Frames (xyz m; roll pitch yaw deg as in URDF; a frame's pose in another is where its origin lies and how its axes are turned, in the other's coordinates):
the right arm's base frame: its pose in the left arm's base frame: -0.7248 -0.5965 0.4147 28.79 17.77 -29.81
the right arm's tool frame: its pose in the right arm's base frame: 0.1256 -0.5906 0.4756 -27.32 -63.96 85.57
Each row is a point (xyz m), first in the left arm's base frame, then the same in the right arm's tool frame.
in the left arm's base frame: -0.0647 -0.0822 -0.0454
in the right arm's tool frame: -0.5369 0.4908 -1.4523
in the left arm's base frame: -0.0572 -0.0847 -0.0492
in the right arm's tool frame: -0.5379 0.4843 -1.4581
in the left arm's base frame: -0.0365 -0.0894 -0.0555
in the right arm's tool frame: -0.5373 0.4693 -1.4744
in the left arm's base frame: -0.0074 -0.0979 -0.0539
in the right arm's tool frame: -0.5262 0.4500 -1.4950
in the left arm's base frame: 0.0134 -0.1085 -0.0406
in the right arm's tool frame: -0.5059 0.4362 -1.5059
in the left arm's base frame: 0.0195 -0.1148 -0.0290
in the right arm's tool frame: -0.4921 0.4319 -1.5065
